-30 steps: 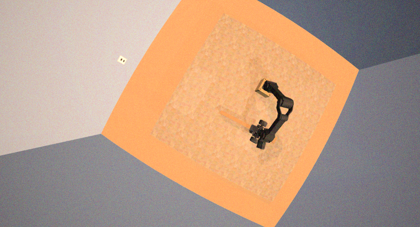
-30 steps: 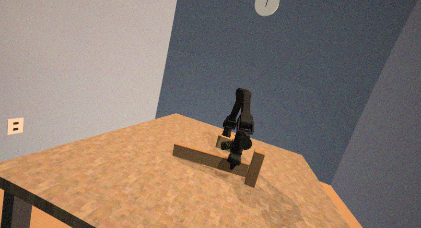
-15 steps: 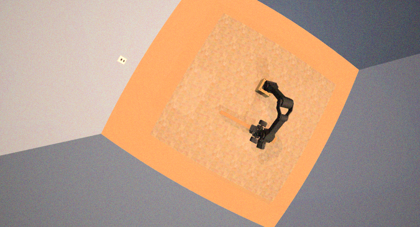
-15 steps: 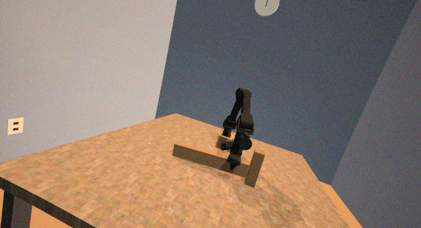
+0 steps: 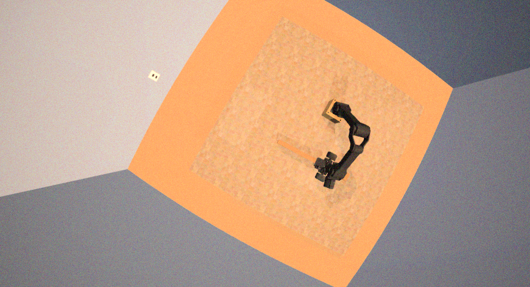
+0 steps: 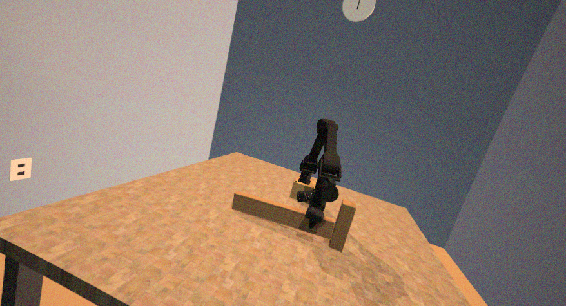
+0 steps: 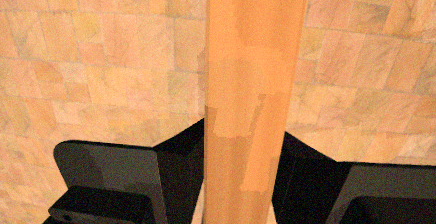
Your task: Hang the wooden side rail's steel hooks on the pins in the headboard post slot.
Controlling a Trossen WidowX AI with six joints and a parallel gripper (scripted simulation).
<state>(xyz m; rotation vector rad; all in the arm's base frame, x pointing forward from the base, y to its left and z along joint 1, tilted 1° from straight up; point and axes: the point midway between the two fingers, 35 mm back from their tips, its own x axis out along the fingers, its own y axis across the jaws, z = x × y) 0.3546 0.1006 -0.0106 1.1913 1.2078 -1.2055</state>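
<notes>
My gripper tip is 110 mm to the right of the headboard post and 40 mm below it.
</notes>
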